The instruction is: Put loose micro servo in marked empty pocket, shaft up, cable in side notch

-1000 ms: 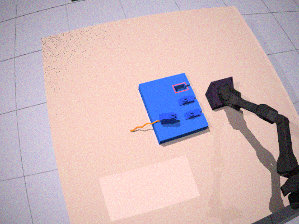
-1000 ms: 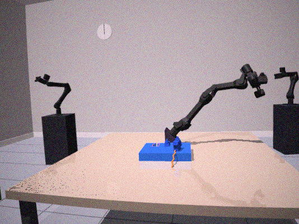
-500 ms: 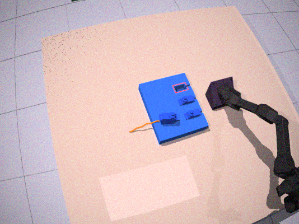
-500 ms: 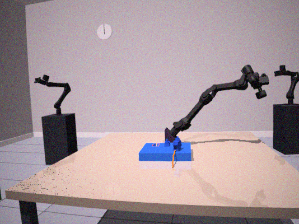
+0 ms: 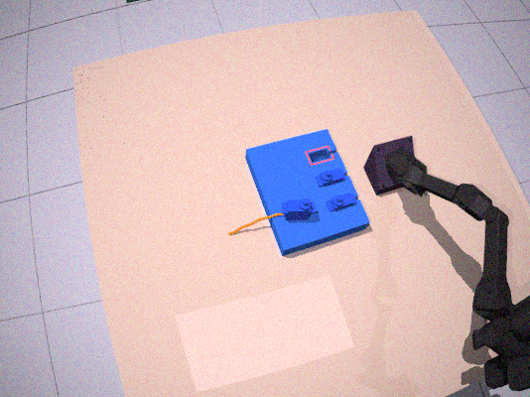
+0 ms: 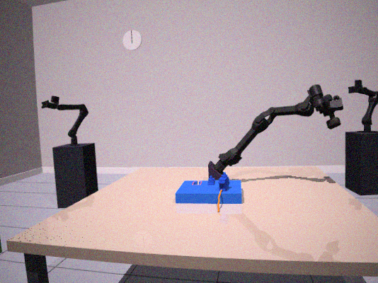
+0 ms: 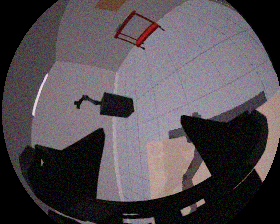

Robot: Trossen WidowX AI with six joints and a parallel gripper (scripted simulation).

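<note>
Now: the blue deck 19 cm ahead of my gripper tip, 70 cm to the right of it and 33 cm below it.
</note>
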